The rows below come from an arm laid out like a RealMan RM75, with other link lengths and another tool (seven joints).
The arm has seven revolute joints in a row. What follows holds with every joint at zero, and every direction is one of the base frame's.
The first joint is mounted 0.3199 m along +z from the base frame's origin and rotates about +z.
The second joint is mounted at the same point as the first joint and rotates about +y.
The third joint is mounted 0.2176 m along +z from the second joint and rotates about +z.
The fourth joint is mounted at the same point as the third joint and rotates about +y.
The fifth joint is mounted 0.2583 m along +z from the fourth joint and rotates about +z.
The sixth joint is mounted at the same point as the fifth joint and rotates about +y.
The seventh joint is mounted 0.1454 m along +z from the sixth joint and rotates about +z.
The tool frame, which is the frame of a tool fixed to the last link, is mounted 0.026 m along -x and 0.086 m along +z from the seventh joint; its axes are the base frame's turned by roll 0, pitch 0.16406 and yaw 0.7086 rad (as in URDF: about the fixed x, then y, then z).
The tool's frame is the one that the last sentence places.
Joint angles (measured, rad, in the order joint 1, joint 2, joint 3, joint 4, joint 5, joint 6, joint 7), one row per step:
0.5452 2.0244 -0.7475 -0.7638 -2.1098 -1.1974 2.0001
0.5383 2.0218 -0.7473 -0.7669 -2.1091 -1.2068 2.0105
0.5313 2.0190 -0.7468 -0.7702 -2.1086 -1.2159 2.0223
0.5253 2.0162 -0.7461 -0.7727 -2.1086 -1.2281 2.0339
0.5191 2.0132 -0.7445 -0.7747 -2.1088 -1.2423 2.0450
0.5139 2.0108 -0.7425 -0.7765 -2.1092 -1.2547 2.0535
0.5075 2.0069 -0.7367 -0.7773 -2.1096 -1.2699 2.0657
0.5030 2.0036 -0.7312 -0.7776 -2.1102 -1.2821 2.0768
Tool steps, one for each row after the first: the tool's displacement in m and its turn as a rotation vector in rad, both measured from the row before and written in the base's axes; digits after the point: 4 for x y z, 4 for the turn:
0.0022 -0.0024 0.0012 -0.0044 0.0071 -0.0101
0.0024 -0.0023 0.0015 -0.0039 0.0075 -0.0115
0.0017 -0.0027 0.0009 -0.0071 0.0087 -0.0099
0.0018 -0.0031 0.0008 -0.0084 0.0095 -0.0098
0.0014 -0.0027 0.0007 -0.0070 0.0079 -0.0077
0.0025 -0.0032 0.0018 -0.0064 0.0120 -0.0132
0.0019 -0.0024 0.0016 -0.0048 0.0105 -0.0116

